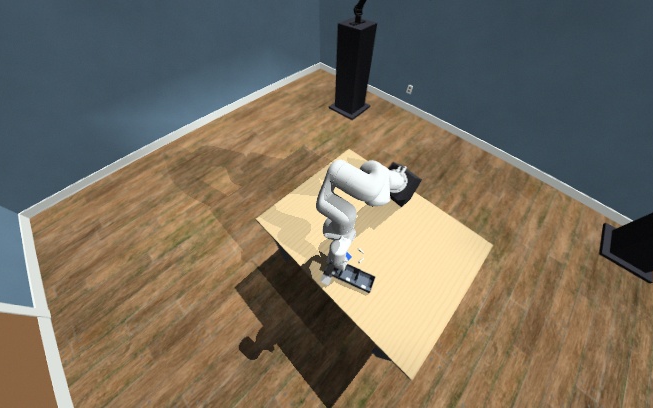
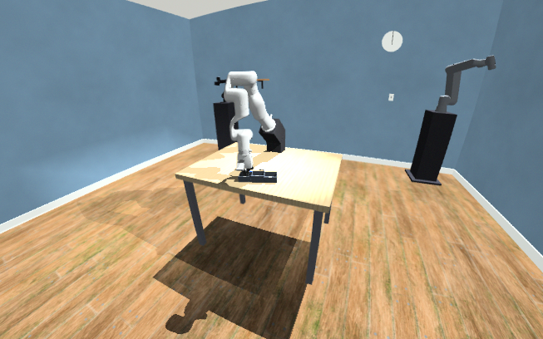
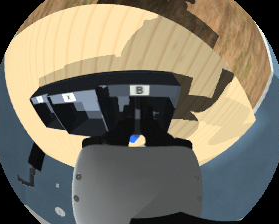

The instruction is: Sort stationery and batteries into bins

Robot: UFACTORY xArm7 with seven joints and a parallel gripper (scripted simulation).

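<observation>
Right now my hand is 2 cm past the dark double bin, 8 cm to the right of it and 1 cm above it. Also, from my hand: pencil sharpener: 12 cm behind, 6 cm to the right, 3 cm below; then blue block: 9 cm behind, 3 cm below; then orange battery: 13 cm behind, 14 cm to the right, 3 cm below.
</observation>
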